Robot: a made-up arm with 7 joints.
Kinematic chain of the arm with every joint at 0, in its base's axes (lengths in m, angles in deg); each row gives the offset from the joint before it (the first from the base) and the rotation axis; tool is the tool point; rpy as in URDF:
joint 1: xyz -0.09 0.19 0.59 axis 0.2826 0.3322 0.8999
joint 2: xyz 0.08 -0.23 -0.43 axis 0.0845 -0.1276 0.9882
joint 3: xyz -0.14 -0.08 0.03 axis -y
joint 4: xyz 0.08 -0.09 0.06 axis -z
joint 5: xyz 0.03 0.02 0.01 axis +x
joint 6: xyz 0 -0.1 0.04 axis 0.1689 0.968 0.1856
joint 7: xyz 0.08 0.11 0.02 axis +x
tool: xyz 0 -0.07 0 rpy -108.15 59.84 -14.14
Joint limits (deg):
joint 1: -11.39..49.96
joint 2: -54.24..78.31
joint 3: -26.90..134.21
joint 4: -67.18..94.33
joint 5: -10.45..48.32
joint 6: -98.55..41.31
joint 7: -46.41..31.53
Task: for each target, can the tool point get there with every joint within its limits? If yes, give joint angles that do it. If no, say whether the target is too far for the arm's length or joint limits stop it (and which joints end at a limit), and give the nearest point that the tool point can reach.
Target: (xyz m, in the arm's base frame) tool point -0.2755 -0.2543 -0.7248
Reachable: no: too far | nearest point 0.0160 -0.1914 -0.0773 | short by 0.713 m
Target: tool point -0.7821 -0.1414 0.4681
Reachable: no: joint limits stop it (at a limit: joint 1, joint 5, joint 7) | nearest point -0.4577 -0.1120 0.3243 | short by 0.356 m
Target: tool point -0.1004 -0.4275 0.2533
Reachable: yes | joints -4.75 46.08 70.64 65.69 16.77 -72.77 -18.59
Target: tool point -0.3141 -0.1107 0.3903
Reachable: yes | joints 20.26 -31.01 102.70 -15.59 28.93 -1.06 -39.49
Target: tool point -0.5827 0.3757 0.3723
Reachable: no: joint limits stop it (at a limit: joint 1, joint 2, joint 5, joint 7) | nearest point -0.3860 0.1815 0.2936 | short by 0.287 m
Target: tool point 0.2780 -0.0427 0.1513
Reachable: yes | joints 31.32 57.75 12.57 68.60 11.70 20.48 19.68
